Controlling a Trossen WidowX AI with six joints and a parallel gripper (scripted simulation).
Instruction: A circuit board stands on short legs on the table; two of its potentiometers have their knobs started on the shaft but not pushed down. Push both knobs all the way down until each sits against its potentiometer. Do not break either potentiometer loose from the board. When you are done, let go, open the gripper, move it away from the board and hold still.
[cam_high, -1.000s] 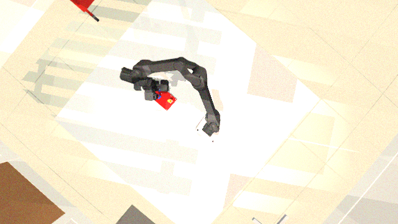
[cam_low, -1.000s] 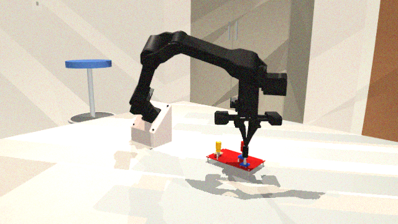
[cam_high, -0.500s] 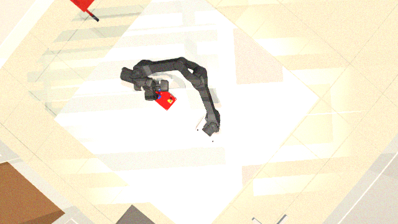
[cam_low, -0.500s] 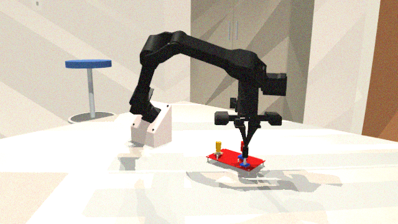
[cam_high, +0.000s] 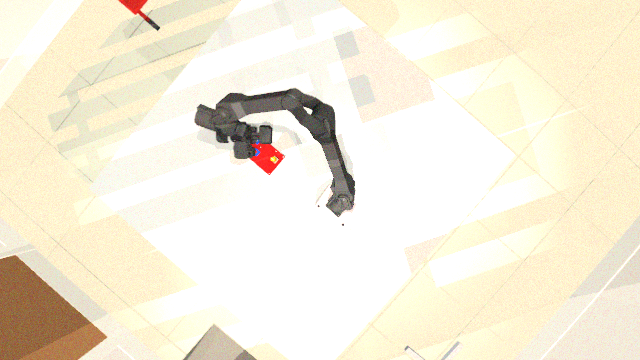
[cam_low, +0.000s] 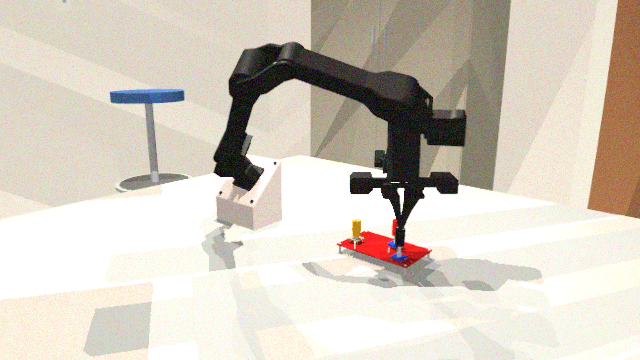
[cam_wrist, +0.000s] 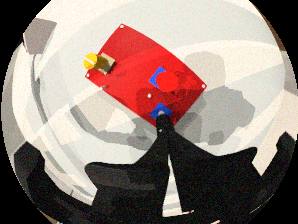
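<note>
Now: gripper tip 10 mm above the black knob. From my gripper tip the other things lie so: yellow knob 110 mm behind, 30 mm below, 10 mm to the left.
</note>
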